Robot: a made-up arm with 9 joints. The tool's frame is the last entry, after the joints. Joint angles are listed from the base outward.
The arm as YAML. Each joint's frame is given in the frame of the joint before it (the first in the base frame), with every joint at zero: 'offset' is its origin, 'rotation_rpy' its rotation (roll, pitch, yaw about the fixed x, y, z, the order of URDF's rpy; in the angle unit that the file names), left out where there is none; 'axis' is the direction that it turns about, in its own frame. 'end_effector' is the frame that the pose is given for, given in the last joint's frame.
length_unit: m
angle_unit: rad
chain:
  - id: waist
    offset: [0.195, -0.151, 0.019]
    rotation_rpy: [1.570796, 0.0, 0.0]
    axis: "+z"
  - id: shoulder
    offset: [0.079, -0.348, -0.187]
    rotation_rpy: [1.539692, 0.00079, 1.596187]
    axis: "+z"
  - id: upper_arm
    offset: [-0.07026, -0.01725, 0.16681]
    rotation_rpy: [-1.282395, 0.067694, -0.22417]
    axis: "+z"
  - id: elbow
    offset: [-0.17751, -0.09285, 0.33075]
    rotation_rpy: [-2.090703, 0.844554, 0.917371]
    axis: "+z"
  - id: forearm
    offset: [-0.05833, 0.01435, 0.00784]
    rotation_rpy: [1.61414, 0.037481, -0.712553]
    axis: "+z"
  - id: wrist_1
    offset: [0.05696, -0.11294, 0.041]
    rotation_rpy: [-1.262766, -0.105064, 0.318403]
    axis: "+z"
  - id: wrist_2
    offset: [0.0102, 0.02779, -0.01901]
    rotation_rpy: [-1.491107, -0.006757, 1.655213]
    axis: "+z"
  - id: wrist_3
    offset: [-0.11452, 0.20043, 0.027]
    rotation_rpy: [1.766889, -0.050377, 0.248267]
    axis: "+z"
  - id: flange
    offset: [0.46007, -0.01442, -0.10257]
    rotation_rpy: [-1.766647, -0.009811, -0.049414]
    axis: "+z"
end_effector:
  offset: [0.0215, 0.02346, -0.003]
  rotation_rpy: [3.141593, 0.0, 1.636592]
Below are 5 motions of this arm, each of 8 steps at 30 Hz.
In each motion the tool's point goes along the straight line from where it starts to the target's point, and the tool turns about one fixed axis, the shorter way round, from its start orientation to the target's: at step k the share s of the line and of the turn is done. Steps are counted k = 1, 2, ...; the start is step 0. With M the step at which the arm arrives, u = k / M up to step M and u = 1 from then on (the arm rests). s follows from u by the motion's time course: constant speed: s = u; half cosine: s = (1 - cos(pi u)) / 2; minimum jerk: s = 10 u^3 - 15 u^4 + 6 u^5.
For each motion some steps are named. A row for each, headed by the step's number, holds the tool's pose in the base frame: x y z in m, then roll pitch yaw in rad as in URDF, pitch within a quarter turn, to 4 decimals.
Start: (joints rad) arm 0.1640 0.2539 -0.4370 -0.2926 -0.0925 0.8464 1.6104 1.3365 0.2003
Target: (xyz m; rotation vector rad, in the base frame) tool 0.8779 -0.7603 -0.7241 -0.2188 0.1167 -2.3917
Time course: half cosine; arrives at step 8
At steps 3, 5, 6, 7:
3: 0.9687 -0.7779 -0.5717 0.0131 -0.0461 -2.2895
5: 0.9184 -0.7682 -0.6561 -0.0763 -0.0879 -2.3476
6: 0.8971 -0.7640 -0.6918 -0.1136 -0.1071 -2.3711
7: 0.8829 -0.7613 -0.7157 -0.1382 -0.1205 -2.3864

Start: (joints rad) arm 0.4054 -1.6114 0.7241 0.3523 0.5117 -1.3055 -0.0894 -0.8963 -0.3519
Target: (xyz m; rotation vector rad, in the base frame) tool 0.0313 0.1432 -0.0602 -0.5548 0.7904 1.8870
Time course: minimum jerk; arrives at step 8
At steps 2, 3, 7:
2: 0.0436 -0.0299 -0.0555 0.1357 0.5471 2.4703
3: 0.0412 0.0032 -0.0564 0.1873 0.5787 2.4114
7: 0.0315 0.1401 -0.0601 0.3865 0.7339 2.1756

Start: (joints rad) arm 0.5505 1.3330 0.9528 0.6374 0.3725 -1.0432 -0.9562 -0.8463 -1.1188
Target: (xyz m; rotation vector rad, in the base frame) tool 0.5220 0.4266 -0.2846 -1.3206 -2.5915 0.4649
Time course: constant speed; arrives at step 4
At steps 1, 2, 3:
1: 0.5407 0.4278 -0.2921 -2.7498 0.0505 2.1450
2: 0.5345 0.4274 -0.2896 -2.7563 0.0232 2.1609
3: 0.5282 0.4270 -0.2871 -2.7632 -0.0041 2.1769

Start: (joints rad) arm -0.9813 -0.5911 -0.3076 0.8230 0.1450 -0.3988 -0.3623 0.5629 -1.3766
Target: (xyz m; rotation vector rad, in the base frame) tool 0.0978 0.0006 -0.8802 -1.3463 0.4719 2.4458
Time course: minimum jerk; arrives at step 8
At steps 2, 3, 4, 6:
2: 0.2266 -0.1721 -0.9338 0.6609 1.2564 -3.0074
3: 0.2019 -0.1390 -0.9236 0.5485 1.2163 -3.1098
4: 0.1696 -0.0957 -0.9101 0.4342 1.1591 3.0723
6: 0.1127 -0.0193 -0.8864 0.2920 1.0505 2.9540

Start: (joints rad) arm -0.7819 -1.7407 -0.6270 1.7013 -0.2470 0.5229 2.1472 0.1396 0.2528
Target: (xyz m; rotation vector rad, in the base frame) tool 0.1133 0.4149 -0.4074 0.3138 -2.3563 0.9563
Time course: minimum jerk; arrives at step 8
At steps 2, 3, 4, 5, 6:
2: 0.1316 0.3879 -0.4166 -2.4459 -0.3799 -2.9886
3: 0.1281 0.3931 -0.4149 -2.4355 -0.4281 -3.0143
4: 0.1235 0.3998 -0.4126 -2.4195 -0.4907 -3.0498
5: 0.1189 0.4066 -0.4102 -2.4002 -0.5528 -3.0878
6: 0.1154 0.4118 -0.4085 -2.3830 -0.5998 -3.1188

